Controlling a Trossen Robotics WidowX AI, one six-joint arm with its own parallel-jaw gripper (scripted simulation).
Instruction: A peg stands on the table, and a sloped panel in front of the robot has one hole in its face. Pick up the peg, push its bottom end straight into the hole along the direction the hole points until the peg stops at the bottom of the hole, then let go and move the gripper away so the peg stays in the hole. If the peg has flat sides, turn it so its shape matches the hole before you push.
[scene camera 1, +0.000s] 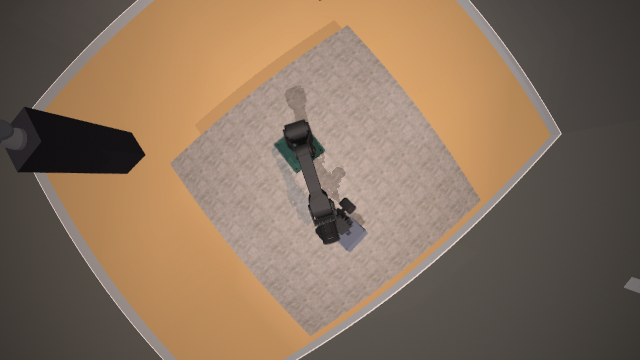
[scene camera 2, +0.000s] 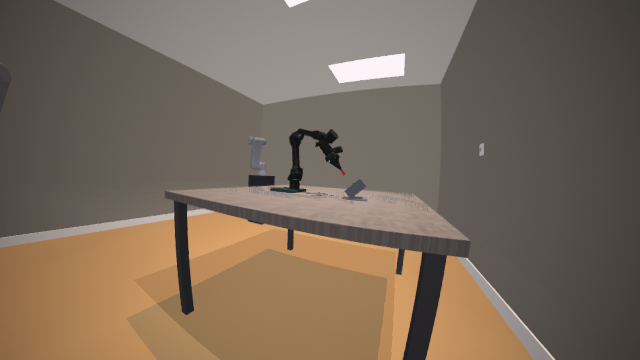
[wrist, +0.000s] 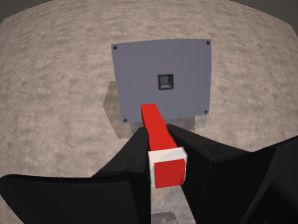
Note:
My gripper (wrist: 155, 132) carries a red peg (wrist: 167, 164). I also see a sloped panel (wrist: 137, 63).
Scene camera 1 does not show the red peg, which is hidden by my gripper.

